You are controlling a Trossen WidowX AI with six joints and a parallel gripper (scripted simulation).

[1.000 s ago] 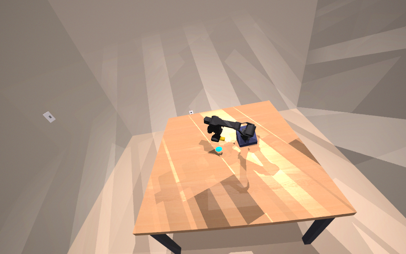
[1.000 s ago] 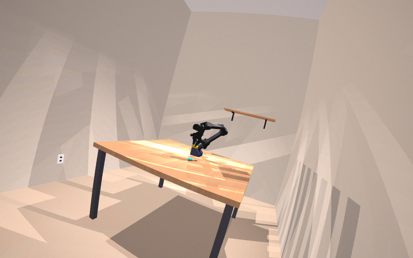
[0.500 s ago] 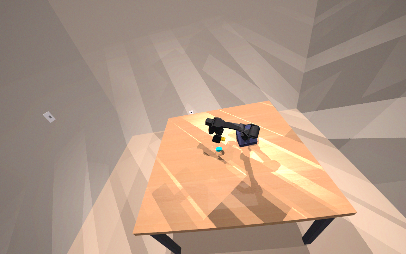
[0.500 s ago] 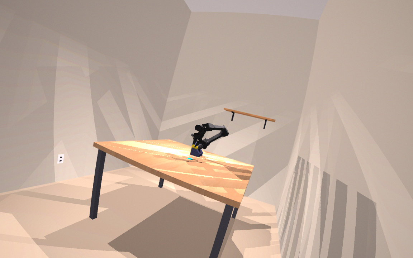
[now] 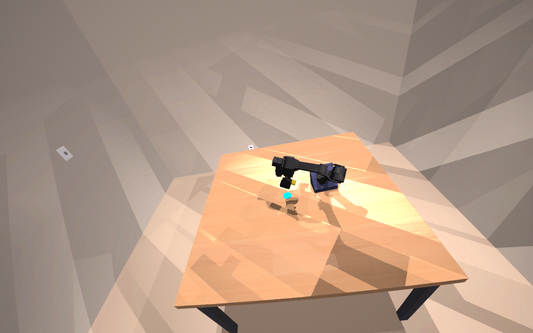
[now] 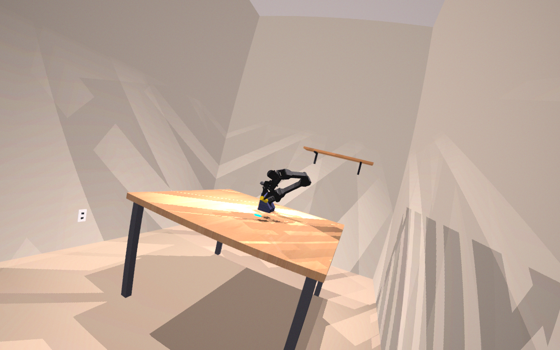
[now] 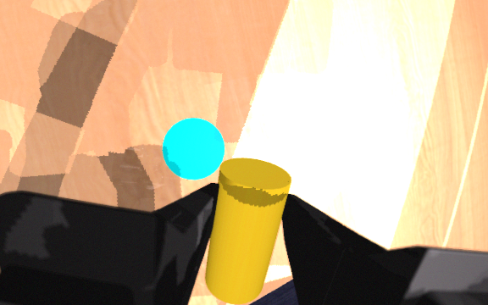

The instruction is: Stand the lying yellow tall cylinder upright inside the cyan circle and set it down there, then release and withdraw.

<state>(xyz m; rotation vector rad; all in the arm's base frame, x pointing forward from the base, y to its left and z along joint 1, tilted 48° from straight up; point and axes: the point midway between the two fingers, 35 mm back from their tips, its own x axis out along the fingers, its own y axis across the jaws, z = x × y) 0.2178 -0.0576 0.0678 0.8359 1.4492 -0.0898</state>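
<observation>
Now: gripper tip 2 cm past the yellow tall cylinder, 1 cm to the right of it and 1 cm above it. Also, from my gripper tip: cyan circle (2 cm ahead, 13 cm below).
</observation>
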